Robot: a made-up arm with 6 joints. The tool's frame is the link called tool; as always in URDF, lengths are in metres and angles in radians. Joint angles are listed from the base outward.
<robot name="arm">
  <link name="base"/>
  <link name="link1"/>
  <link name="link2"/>
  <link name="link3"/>
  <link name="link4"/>
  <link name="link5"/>
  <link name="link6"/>
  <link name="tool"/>
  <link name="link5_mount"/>
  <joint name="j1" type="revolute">
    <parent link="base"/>
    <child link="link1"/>
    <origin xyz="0 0 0.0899" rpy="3.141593 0 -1.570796"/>
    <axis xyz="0 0 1"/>
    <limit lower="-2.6" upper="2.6"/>
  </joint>
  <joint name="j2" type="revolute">
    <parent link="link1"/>
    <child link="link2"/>
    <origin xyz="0.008 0.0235 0.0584" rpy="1.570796 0 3.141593"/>
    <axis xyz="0 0 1"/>
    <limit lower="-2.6" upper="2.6"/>
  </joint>
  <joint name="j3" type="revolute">
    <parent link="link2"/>
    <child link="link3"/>
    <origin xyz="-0.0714 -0.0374 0.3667" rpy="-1.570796 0 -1.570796"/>
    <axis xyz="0 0 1"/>
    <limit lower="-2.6" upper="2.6"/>
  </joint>
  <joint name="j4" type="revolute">
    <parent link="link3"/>
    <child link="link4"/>
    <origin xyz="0.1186 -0.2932 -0.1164" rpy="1.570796 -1.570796 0"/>
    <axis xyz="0 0 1"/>
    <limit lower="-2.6" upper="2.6"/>
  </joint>
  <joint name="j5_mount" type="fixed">
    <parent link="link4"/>
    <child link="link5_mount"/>
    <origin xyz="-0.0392 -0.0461 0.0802"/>
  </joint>
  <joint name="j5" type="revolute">
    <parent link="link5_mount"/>
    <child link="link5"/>
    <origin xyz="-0.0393 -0.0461 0.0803" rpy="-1.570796 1.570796 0"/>
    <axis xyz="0 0 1"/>
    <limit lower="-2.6" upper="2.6"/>
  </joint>
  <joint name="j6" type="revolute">
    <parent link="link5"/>
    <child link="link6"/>
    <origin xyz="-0.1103 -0.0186 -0.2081" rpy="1.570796 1.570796 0"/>
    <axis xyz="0 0 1"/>
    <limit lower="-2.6" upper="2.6"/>
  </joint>
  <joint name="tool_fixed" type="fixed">
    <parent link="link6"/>
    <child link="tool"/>
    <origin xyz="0.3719 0.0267 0.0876" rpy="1.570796 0 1.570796"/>
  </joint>
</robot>
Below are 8 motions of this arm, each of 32 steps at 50 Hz.
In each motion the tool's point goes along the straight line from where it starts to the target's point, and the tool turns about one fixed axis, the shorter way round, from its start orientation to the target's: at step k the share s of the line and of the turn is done. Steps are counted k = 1, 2, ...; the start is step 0. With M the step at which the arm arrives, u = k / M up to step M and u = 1 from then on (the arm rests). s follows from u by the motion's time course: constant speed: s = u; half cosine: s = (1 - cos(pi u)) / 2; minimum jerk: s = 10 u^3 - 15 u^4 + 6 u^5.
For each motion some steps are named. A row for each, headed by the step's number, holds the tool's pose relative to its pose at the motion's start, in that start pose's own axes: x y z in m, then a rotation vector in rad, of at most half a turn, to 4 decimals.
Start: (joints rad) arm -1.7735 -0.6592 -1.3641 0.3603 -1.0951 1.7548
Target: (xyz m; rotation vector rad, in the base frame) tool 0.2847 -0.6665 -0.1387 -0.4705 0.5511 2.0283
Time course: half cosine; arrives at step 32
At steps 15, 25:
15: 0.0317 -0.1702 -0.0483 0.1841 -0.0307 0.2579
25: 0.0623 -0.3346 -0.0950 0.3619 -0.0604 0.5069

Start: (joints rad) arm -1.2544 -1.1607 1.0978 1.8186 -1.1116 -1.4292
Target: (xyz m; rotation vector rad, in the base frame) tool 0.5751 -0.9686 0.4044 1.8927 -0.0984 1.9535
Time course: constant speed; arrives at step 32
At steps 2, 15, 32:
2: -0.0086 0.0225 -0.0208 -0.0378 -0.0450 -0.0215
15: -0.0644 0.1690 -0.1562 -0.2838 -0.3377 -0.1614
32: -0.1373 0.3605 -0.3332 -0.6054 -0.7205 -0.3443

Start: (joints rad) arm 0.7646 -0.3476 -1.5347 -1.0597 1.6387 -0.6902
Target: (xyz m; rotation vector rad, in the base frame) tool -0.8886 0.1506 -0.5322 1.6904 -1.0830 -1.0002
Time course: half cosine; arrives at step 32
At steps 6, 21, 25, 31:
6: 0.0139 -0.0055 -0.0206 0.0049 0.0571 0.0076
21: 0.1215 -0.0482 -0.1795 0.0425 0.4989 0.0662
25: 0.1464 -0.0581 -0.2163 0.0512 0.6011 0.0798
31: 0.1647 -0.0654 -0.2434 0.0577 0.6764 0.0898

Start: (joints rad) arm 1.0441 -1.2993 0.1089 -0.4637 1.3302 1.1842
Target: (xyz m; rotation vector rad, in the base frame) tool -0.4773 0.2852 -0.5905 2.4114 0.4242 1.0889
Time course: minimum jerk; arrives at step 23
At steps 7, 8, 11, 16, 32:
7: 0.0566 0.0243 0.0166 -0.0796 0.1355 0.0558
8: 0.0778 0.0333 0.0228 -0.1093 0.1859 0.0766
11: 0.1541 0.0661 0.0451 -0.2166 0.3684 0.1519
16: 0.2788 0.1195 0.0816 -0.3919 0.6666 0.2748
32: 0.3354 0.1438 0.0982 -0.4715 0.8021 0.3306

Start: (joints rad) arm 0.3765 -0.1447 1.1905 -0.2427 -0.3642 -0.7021
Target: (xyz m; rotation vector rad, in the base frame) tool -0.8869 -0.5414 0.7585 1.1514 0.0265 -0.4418
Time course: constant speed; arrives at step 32
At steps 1, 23, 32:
1: -0.0146 -0.0119 -0.0087 0.0170 -0.0064 0.0008
23: -0.3367 -0.2728 -0.2004 0.3917 -0.1469 0.0189
32: -0.4684 -0.3795 -0.2788 0.5450 -0.2043 0.0263

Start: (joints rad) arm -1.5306 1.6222 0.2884 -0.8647 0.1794 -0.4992
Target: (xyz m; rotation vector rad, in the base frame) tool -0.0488 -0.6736 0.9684 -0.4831 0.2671 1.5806
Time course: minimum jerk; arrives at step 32
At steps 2, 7, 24, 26, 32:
2: 0.0009 -0.0015 -0.0011 0.0015 0.0018 0.0012
7: 0.0282 -0.0485 -0.0349 0.0491 0.0597 0.0412
24: 0.3447 -0.5934 -0.4266 0.6000 0.7302 0.5035
26: 0.3658 -0.6296 -0.4526 0.6367 0.7748 0.5343
32: 0.3846 -0.6619 -0.4758 0.6693 0.8145 0.5617

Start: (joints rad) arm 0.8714 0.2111 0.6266 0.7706 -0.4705 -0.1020
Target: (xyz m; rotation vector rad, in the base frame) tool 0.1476 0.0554 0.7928 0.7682 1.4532 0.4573
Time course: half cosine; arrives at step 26
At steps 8, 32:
8: 0.0684 -0.1191 -0.0103 0.1221 0.1104 0.2284
32: 0.3166 -0.5515 -0.0479 0.5654 0.5114 1.0576

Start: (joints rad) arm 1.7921 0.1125 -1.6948 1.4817 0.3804 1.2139
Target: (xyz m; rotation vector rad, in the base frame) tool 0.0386 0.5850 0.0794 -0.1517 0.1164 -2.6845
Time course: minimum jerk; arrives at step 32
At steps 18, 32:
18: 0.2135 0.0547 0.0449 -0.2558 0.2994 0.4090
32: 0.3466 0.0888 0.0728 -0.4153 0.4861 0.6641

